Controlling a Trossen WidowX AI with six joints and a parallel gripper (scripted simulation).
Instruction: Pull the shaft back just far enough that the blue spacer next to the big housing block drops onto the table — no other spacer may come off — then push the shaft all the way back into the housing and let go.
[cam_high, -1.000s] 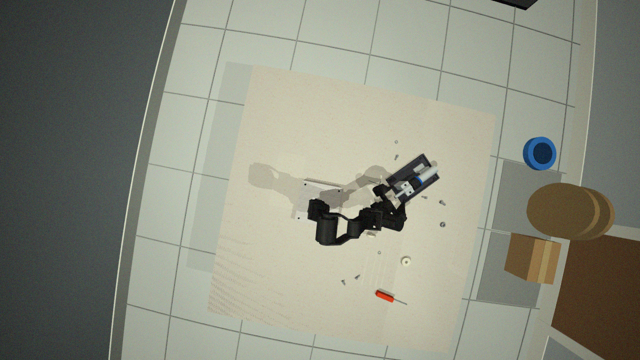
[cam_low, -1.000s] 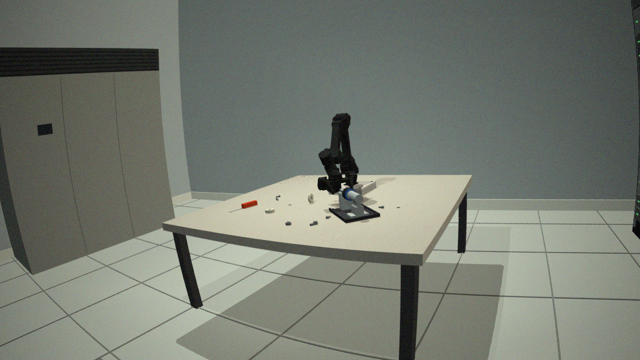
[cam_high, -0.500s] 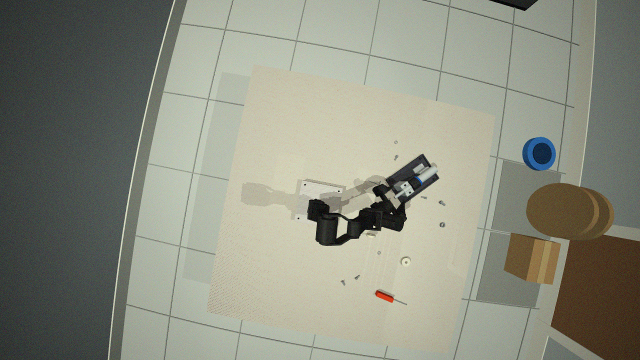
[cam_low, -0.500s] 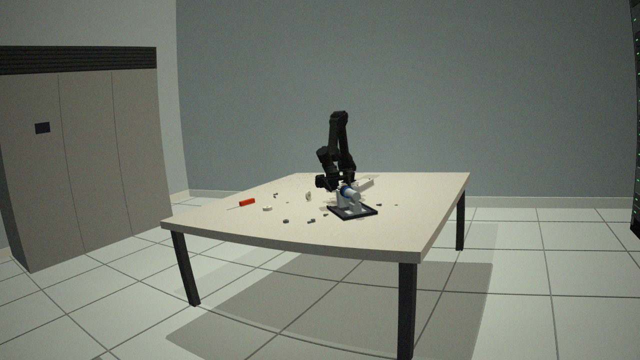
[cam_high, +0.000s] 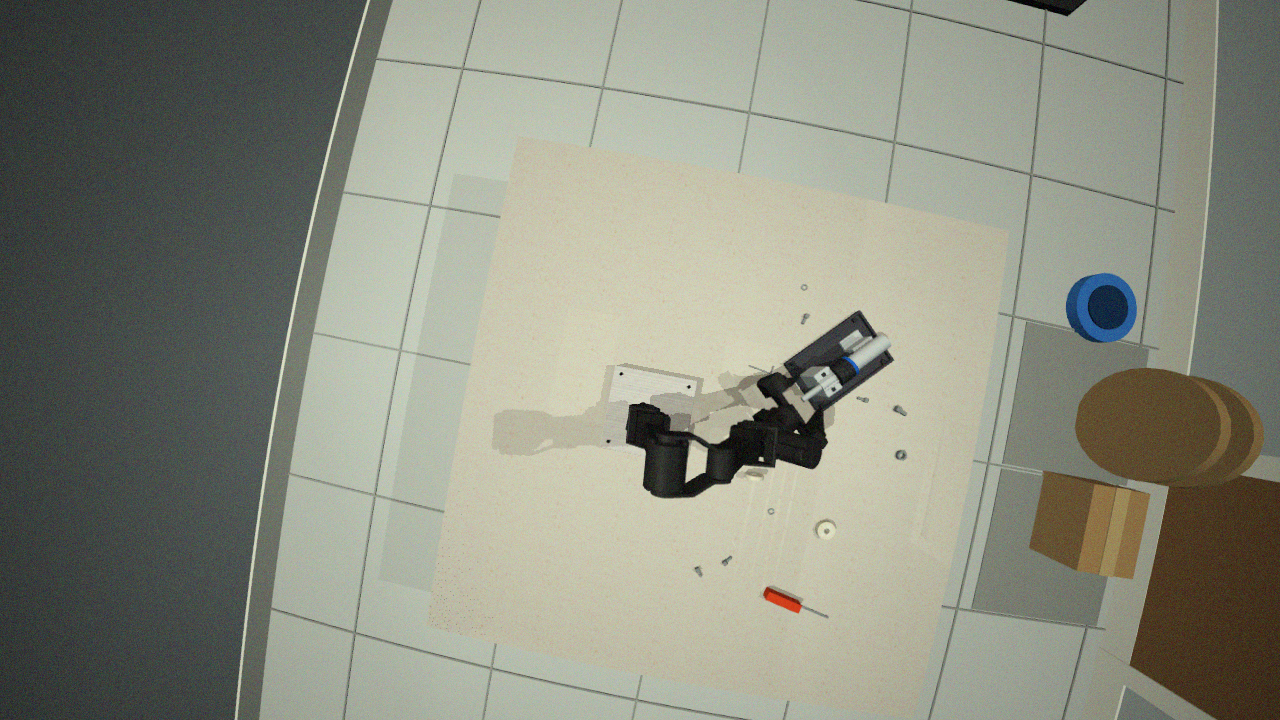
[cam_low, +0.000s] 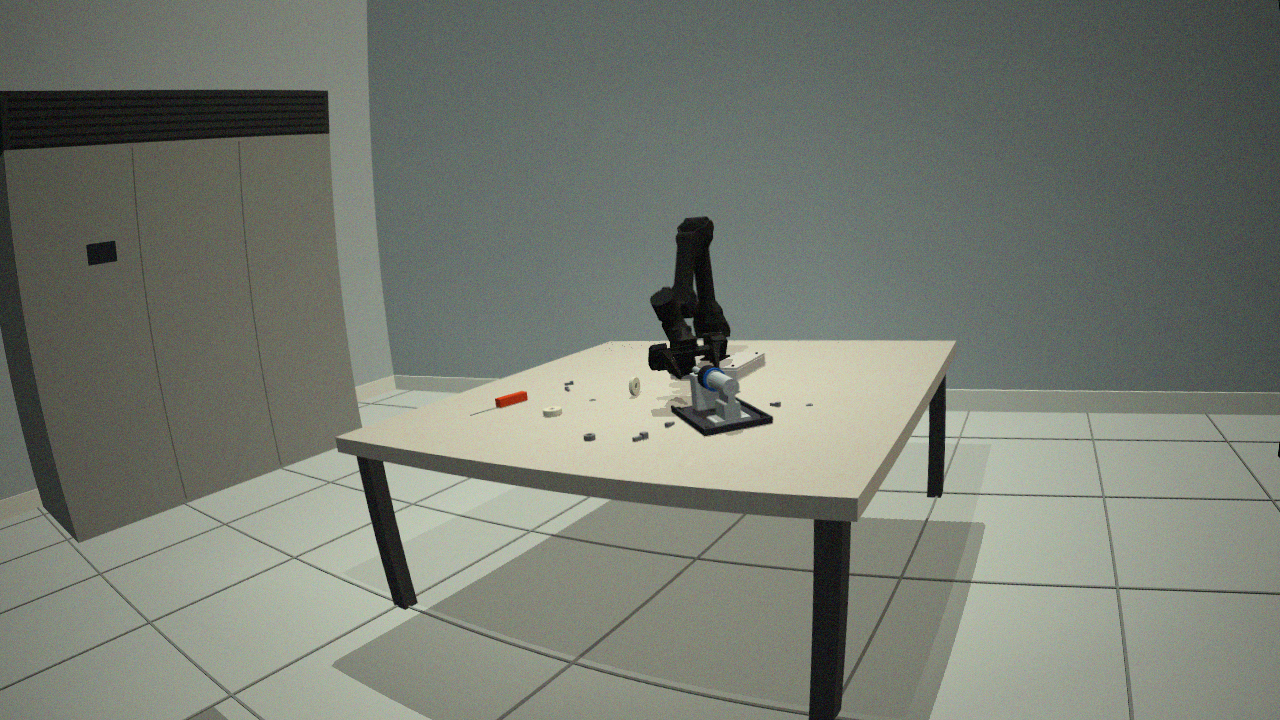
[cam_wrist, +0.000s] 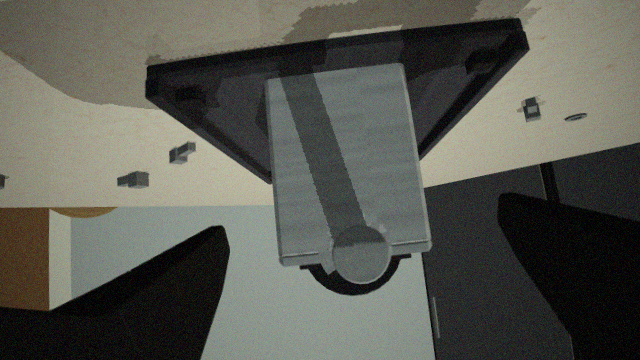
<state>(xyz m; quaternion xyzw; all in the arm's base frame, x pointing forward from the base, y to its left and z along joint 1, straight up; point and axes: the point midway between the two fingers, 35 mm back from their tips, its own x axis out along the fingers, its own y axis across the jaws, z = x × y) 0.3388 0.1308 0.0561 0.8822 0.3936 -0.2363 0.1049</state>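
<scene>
Now: gripper tip 6 cm to the right of the grey shaft, 6 cm short of it and 1 cm below it. The rest, counted from my gripper tip: white ring (32 cm to the right, 15 cm ahead, 6 cm below); blue spacer (8 cm to the left, 7 cm ahead, 1 cm above).
</scene>
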